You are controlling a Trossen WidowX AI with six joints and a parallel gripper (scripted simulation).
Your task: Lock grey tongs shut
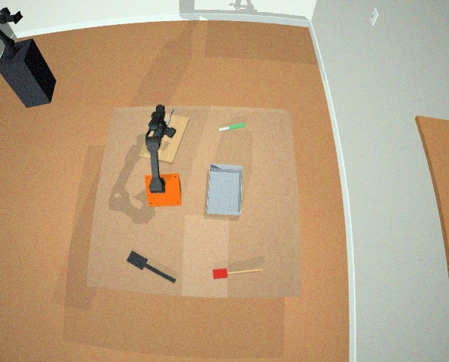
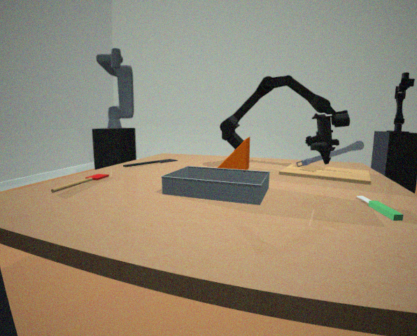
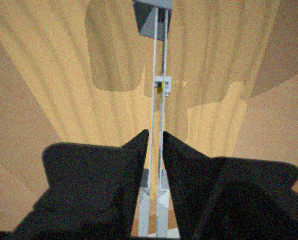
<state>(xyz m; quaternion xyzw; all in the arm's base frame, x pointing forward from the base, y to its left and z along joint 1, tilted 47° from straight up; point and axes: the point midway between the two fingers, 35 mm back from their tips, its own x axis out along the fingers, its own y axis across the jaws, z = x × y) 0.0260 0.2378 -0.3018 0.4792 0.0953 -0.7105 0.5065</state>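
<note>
Now: the wooden board 4 cm below my gripper tip. Round my gripper tip: grey roasting tin: 36 cm ahead, 43 cm to the right, 2 cm below; then red spatula: 34 cm ahead, 94 cm to the right, 4 cm below; then black spatula: 14 cm behind, 86 cm to the right, 4 cm below.
</note>
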